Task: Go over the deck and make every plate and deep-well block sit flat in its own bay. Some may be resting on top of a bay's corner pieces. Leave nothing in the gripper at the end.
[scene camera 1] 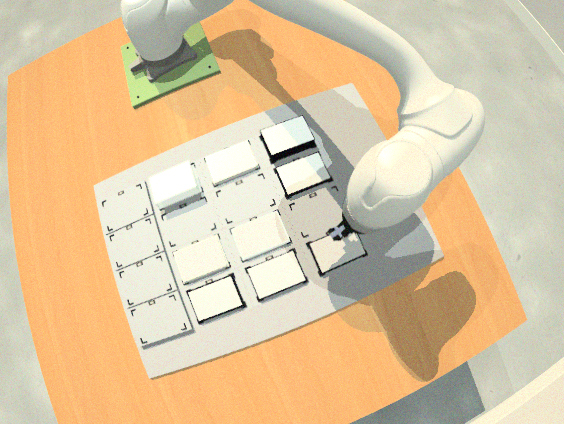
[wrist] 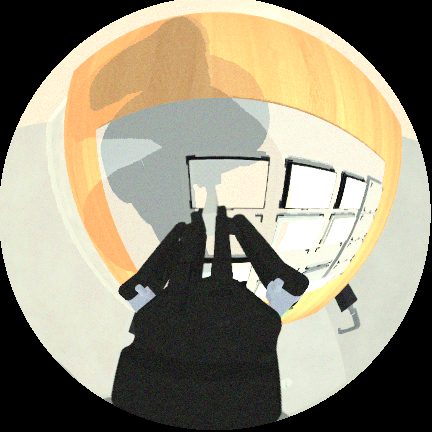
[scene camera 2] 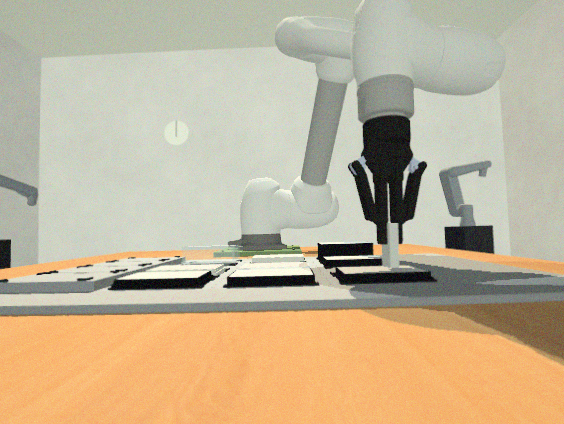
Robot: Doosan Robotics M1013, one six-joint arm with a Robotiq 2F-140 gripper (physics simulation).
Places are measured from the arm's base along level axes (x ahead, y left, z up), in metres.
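Pixels of known places: gripper, fingertip midpoint: [scene camera 1: 342, 234] [wrist: 213, 200] [scene camera 2: 390, 266]; arm's base, origin of the base link: [scene camera 1: 165, 54] [scene camera 2: 261, 248].
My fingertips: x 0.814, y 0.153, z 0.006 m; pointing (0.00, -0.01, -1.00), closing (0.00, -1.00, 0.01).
Observation:
For each thing: its top centre in the pictures, then the offset to it from my fingertips. "*": a spot on its surface instead. Level surfaces: height alone.
- front right black-edged plate, middle of its top: [wrist: 228, 184] [scene camera 2: 379, 269] [scene camera 1: 338, 248] dz +0.000, dx +0.024, dy -0.029 m
- right column, middle of its top: [scene camera 2: 352, 257] [wrist: 224, 273] [scene camera 1: 303, 172] dz +0.000, dx -0.188, dy +0.003 m
- tall black-sided block, middle of its top: [scene camera 2: 344, 242] [scene camera 1: 287, 134] dz +0.028, dx -0.294, dy +0.018 m
- tall white block, middle of its top: [scene camera 2: 212, 245] [scene camera 1: 171, 181] [wrist: 316, 284] dz +0.030, dx -0.340, dy -0.307 m
- grey deck, its level: dz -0.014 m
- raised grey strip, surface spot: [scene camera 2: 55, 286] * dz -0.007, dx +0.006, dy -0.499 m
- wooden table, its level: dz -0.025 m
My gripper [scene camera 1: 341, 231] [scene camera 2: 389, 235] [wrist: 213, 200] is shut on an upright pale bar [scene camera 2: 392, 250] [wrist: 210, 220]. The bar's lower end is at the top of the front right black-edged plate [scene camera 1: 332, 257] [scene camera 2: 357, 270] [wrist: 242, 187]; contact is unclear. Other black-edged plates are at front middle [scene camera 1: 276, 275] [scene camera 2: 270, 274] [wrist: 311, 186], front left [scene camera 1: 216, 300] [scene camera 2: 165, 277] and right column [scene camera 1: 302, 174]. A tall black-sided block [scene camera 1: 287, 136] [scene camera 2: 345, 249] is behind. White plates [scene camera 1: 201, 259] [scene camera 1: 260, 236] [scene camera 1: 231, 162] and a tall white block [scene camera 1: 174, 184] also show. Small tilts are hard to judge.
The grey deck [scene camera 1: 240, 340] [scene camera 2: 250, 301] carries bays with dark corner pieces. A raised grey strip [scene camera 1: 155, 322] [scene camera 2: 55, 286] with bays runs along its left side. The arm's base stands on a green plate [scene camera 1: 145, 95] at the back of the wooden table [scene camera 1: 65, 150].

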